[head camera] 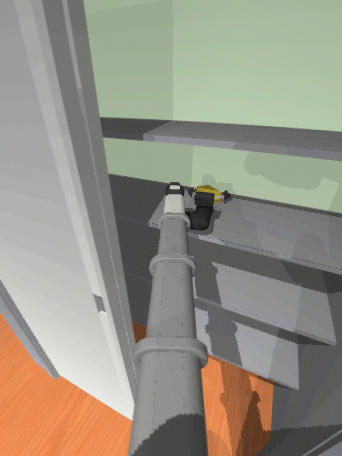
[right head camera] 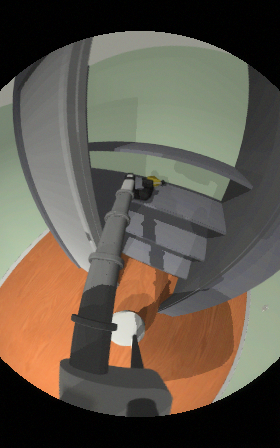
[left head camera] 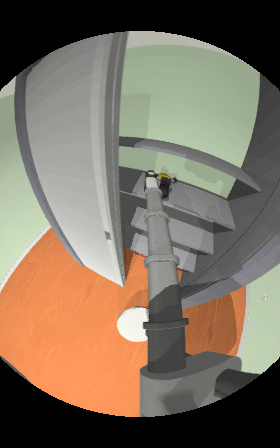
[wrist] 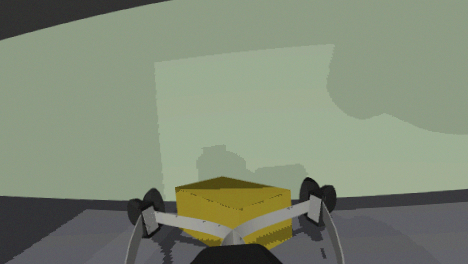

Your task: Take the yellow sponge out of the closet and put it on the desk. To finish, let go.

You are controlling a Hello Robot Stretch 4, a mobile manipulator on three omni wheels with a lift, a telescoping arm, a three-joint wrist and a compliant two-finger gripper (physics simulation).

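Seen in the pictures: gripper, between the fingertips: [head camera: 209, 191] [right head camera: 153, 179] [left head camera: 165, 176] [wrist: 232, 199]; robot's base, origin of its link: [right head camera: 125, 327] [left head camera: 135, 323].
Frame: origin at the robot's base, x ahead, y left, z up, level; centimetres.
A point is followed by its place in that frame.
The yellow sponge [head camera: 212, 190] {x 97.8, y -16.5, z 116.1 cm} [left head camera: 164, 176] {x 97.4, y -14.6, z 115.5 cm} [right head camera: 154, 180] {x 94.2, y -15.8, z 116.0 cm} [wrist: 220, 205] {x 95.1, y -13.6, z 115.9 cm} is a block on a grey closet shelf [head camera: 280, 230] {x 73.2, y -37.7, z 111.5 cm} [wrist: 400, 232] {x 92.0, y -29.1, z 111.6 cm}, with one corner turned towards the wrist camera. My gripper [head camera: 209, 194] {x 98.7, y -15.3, z 115.1 cm} [wrist: 232, 199] {x 98.7, y -15.3, z 115.1 cm} is open. In the wrist view its two dark fingertips stand to the left and right of the sponge, with a gap on each side. The finger linkage and the dark gripper body hide the sponge's lower front part. The desk does not show in these views.
Another shelf [head camera: 250, 141] {x 67.9, y -19.4, z 142.0 cm} [left head camera: 200, 155] {x 74.6, y -27.1, z 142.0 cm} runs above, and more shelves [head camera: 270, 285] {x 75.7, y -42.8, z 81.1 cm} [head camera: 250, 340] {x 72.3, y -41.0, z 43.0 cm} lie below. A tall grey door panel [head camera: 40, 190] {x 51.8, y 29.0, z 134.7 cm} [left head camera: 65, 140] {x 54.3, y 35.0, z 148.9 cm} stands left of my arm [head camera: 172, 300] {x 29.3, y -0.1, z 127.8 cm}. The green back wall [wrist: 250, 100] {x 108.9, y -21.0, z 125.0 cm} is behind the sponge. A white disc [left head camera: 132, 324] {x -0.4, y 4.3, z 18.7 cm} [right head camera: 127, 327] {x 1.1, y -2.9, z 18.7 cm} shows on the floor.
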